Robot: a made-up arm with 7 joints.
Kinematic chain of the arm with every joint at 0, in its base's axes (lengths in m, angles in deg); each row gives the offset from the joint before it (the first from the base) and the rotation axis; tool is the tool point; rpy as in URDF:
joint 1: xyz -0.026 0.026 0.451 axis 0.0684 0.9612 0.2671
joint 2: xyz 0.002 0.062 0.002 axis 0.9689 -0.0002 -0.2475
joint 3: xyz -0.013 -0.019 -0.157 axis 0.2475 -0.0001 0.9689
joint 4: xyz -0.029 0.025 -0.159 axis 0.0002 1 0
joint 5: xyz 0.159 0 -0.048 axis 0.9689 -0.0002 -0.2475
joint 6: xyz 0.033 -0.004 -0.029 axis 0.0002 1 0
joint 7: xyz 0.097 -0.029 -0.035 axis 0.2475 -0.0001 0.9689
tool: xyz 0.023 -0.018 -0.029 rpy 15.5 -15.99 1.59
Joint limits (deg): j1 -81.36..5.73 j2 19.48..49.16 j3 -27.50..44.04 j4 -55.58..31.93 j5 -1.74..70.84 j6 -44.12..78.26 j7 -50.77..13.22
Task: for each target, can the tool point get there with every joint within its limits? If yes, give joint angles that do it. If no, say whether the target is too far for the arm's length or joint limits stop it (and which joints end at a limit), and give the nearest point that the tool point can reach.
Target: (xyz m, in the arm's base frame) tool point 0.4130 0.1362 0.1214
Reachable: yes | joints -27.09 25.36 -7.97 7.58 62.22 -31.59 -32.89
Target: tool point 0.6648 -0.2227 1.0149
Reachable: no: too far | nearest point 0.4598 -0.0498 0.6554 | short by 0.449 m
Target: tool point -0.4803 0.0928 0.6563
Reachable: no: joint limits stop it (at a limit: joint 1, joint 2, joint 3, joint 4, joint 5, joint 7) | nearest point 0.0336 0.1172 0.6271 | short by 0.515 m
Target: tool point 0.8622 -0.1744 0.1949
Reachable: no: too far | nearest point 0.5877 -0.0342 0.2970 | short by 0.325 m
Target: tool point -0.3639 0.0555 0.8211
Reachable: no: joint limits stop it (at a limit: joint 1, joint 2, joint 3, joint 4, joint 5, joint 7) | nearest point 0.0387 0.1327 0.6591 | short by 0.441 m
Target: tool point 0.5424 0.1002 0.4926
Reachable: yes | joints -69.97 41.53 -18.27 2.48 17.31 9.19 -33.39
